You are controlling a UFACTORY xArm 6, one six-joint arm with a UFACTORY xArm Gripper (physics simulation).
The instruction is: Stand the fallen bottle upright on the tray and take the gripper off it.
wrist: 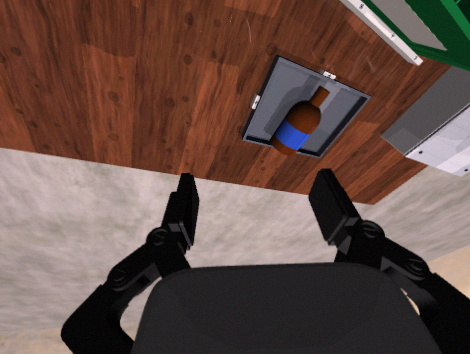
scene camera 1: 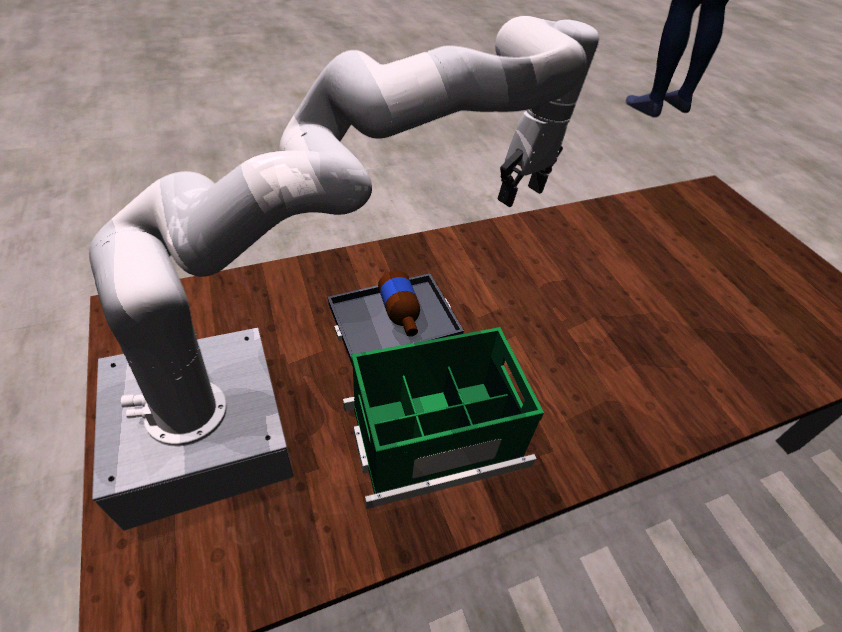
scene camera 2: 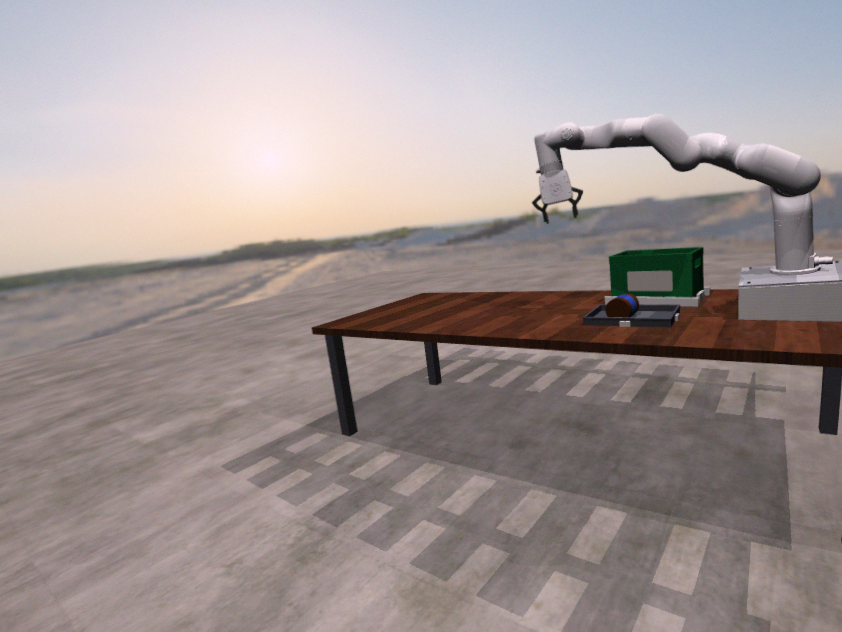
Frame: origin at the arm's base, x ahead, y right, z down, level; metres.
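Seen in the pictures: gripper, fingertip midpoint: (wrist: 254,184) (scene camera 1: 519,196) (scene camera 2: 561,220); arm's base at its link origin: (scene camera 1: 186,412) (scene camera 2: 795,270).
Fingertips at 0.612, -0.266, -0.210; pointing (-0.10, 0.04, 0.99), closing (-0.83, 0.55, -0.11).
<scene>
Offsets run from my fingertips to a thing's middle, as dx, dy, dz.
A brown bottle {-0.211, -0.002, +0.279} (scene camera 1: 399,299) (scene camera 2: 621,305) (wrist: 300,125) with a blue band lies on its side on the grey tray {-0.229, +0.002, +0.309} (scene camera 1: 353,334) (scene camera 2: 662,322) (wrist: 271,82). Its neck points toward the green crate in scene camera 1, and its base end lies over the tray's opposite rim. My gripper (scene camera 1: 523,192) (scene camera 2: 560,219) (wrist: 254,184) is open and empty. It hangs high above table level, off to the side of the tray and well apart from the bottle. In the wrist view the bottle shows beyond the fingertips, up and to the right of their middle.
A green crate {-0.189, +0.299, +0.234} (scene camera 1: 448,425) (scene camera 2: 688,275) (wrist: 457,30) with compartments stands beside the tray, with white rails {-0.177, +0.398, +0.306} (scene camera 1: 452,480) along its foot. The arm's base block (scene camera 1: 197,500) (scene camera 2: 782,302) is at the table's end. A person's legs (scene camera 1: 688,54) show on the floor beyond the table.
</scene>
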